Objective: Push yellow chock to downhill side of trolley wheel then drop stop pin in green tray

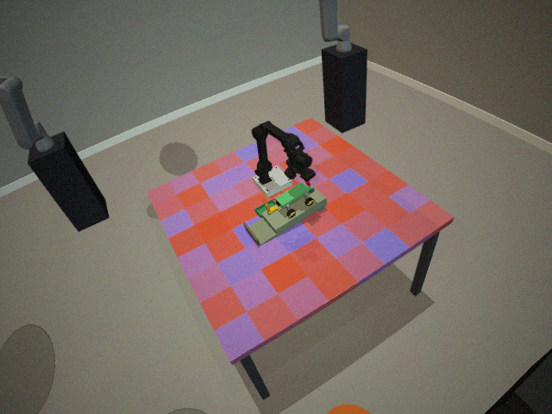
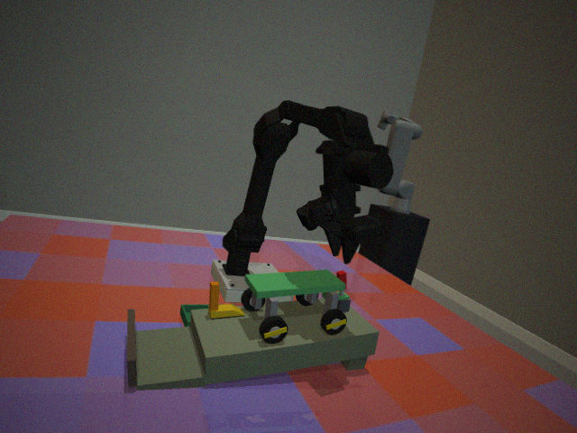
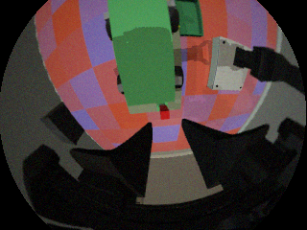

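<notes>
Right now the red-headed stop pin is 2 cm to the left of my gripper tip and 6 cm below it. The rest, counted from my gripper tip: yellow chock (2 cm behind, 21 cm to the right, 11 cm below); then dark end board (3 cm ahead, 36 cm to the right, 16 cm below); then green tray (10 cm behind, 21 cm to the right, 20 cm below).
</notes>
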